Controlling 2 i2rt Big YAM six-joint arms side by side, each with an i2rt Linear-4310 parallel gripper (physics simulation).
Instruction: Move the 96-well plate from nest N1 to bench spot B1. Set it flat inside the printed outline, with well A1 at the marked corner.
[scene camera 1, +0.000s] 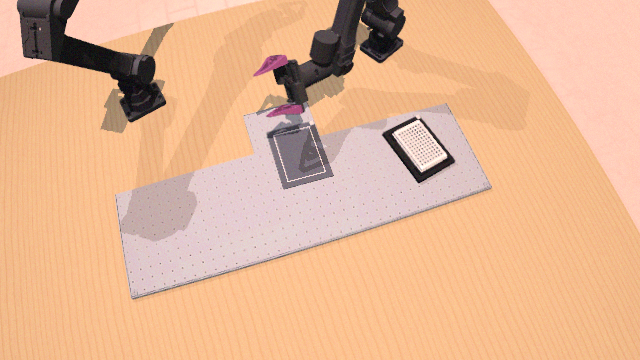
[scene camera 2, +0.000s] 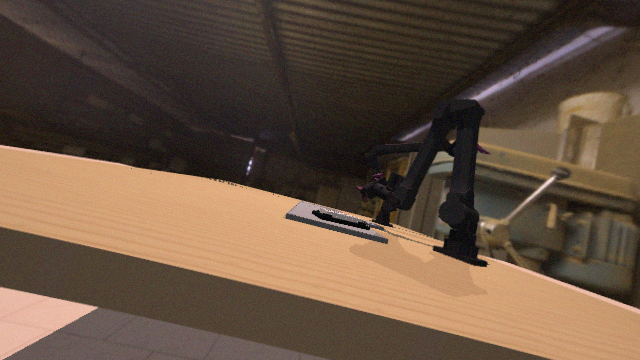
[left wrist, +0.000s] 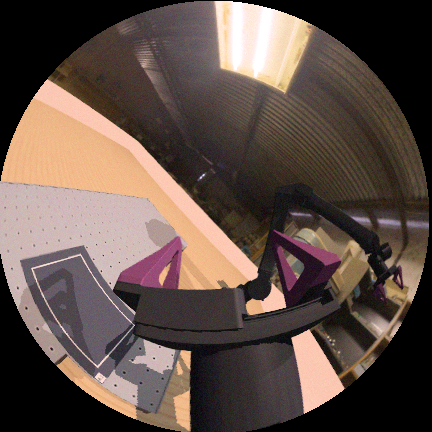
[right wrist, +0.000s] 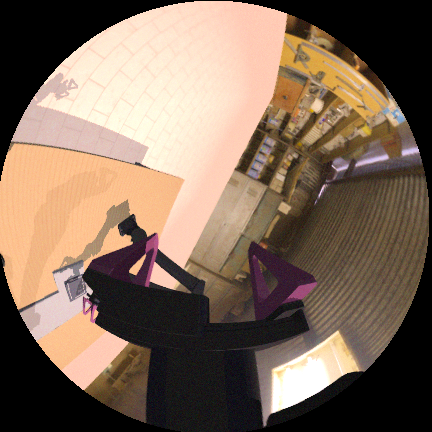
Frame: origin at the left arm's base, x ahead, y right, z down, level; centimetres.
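Where they show: left gripper, fingertip midpoint: (scene camera 1: 261, 96) (scene camera 2: 364, 181) (left wrist: 226, 238) (right wrist: 87, 317); right gripper, fingertip midpoint: (scene camera 2: 482, 161) (right wrist: 204, 242); left arm's base at its link origin: (scene camera 1: 381, 46) (scene camera 2: 458, 258) (right wrist: 126, 224); right arm's base at its link origin: (scene camera 1: 143, 103) (scene camera 2: 381, 224).
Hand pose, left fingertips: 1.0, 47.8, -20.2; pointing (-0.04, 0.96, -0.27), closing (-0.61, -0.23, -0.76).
Observation:
Each offset is from my left fingertips to the top centre of the thing, as dx, dy, dz. "*": to the spot under its first point. Level surfaces: height alone.
The white 96-well plate @(+29.3, -25.6, +16.4) (scene camera 1: 419, 145) (scene camera 2: 340, 214) lies in the black nest N1 @(* +35.3, -19.1, +17.8) (scene camera 1: 422, 177) at the right of the board in scene camera 1. The dark B1 pad @(* +10.2, +0.1, +18.8) (scene camera 1: 295, 165) (left wrist: 92, 290) (right wrist: 75, 288) has a white outline with no plate in it; its A1 tag @(* +4.4, -11.6, +18.7) (scene camera 1: 311, 123) (left wrist: 100, 377) is at one corner. My left gripper (scene camera 1: 261, 95) (scene camera 2: 368, 182) (left wrist: 226, 238) is open and empty, above and beyond the pad's upper edge in scene camera 1, away from the plate. My right gripper (right wrist: 204, 242) (left wrist: 394, 295) is open and empty, raised far from the plate; scene camera 2 partly hides it behind the left arm.
The grey perforated board @(dz +19.0) (scene camera 1: 225, 215) lies on the wooden table @(dz +20.3) (scene camera 1: 350, 300) and carries the nest and pad. The right arm's base (scene camera 1: 143, 102) stands at the upper left in scene camera 1, the left arm's base (scene camera 1: 382, 47) at the upper right. Arm shadows fall across the board.

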